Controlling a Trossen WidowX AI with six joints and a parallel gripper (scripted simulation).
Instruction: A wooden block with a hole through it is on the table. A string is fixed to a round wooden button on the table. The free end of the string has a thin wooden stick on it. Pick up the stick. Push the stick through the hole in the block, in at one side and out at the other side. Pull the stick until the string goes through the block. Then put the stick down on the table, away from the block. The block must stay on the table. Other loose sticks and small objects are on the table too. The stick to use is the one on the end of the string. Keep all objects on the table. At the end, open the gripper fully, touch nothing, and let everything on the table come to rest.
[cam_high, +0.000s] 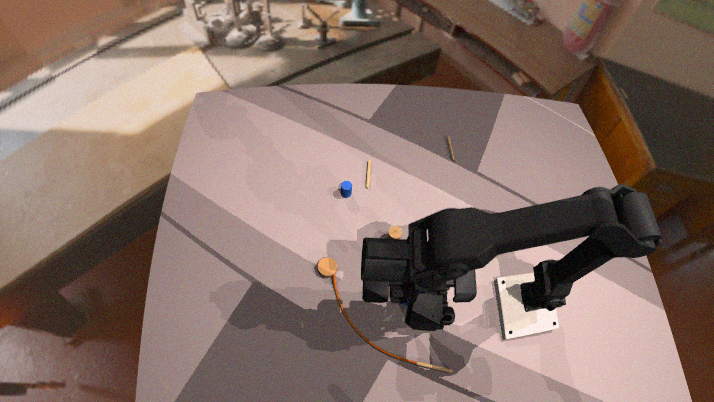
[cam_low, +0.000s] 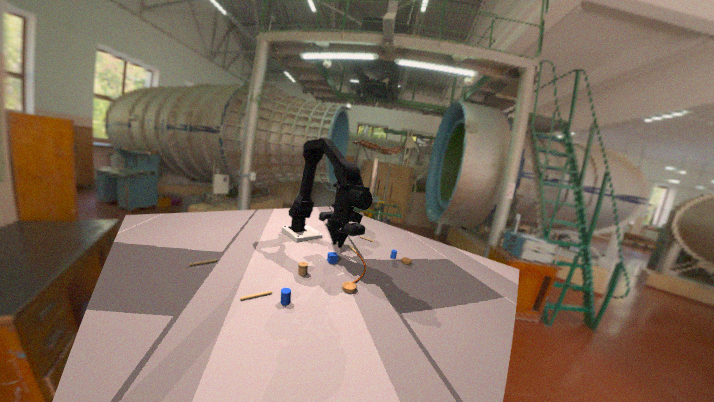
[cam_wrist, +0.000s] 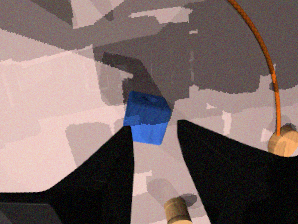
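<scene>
The blue cube lies 10 mm to the right of my gripper tip and 40 mm below it. The rest, counted from my gripper tip: round wooden button: 150 mm ahead, 80 mm to the right, 50 mm below; short wooden cylinder: 10 mm ahead, 150 mm to the right, 40 mm below; thin wooden stick: 30 mm behind, 130 mm to the left, 60 mm below.
</scene>
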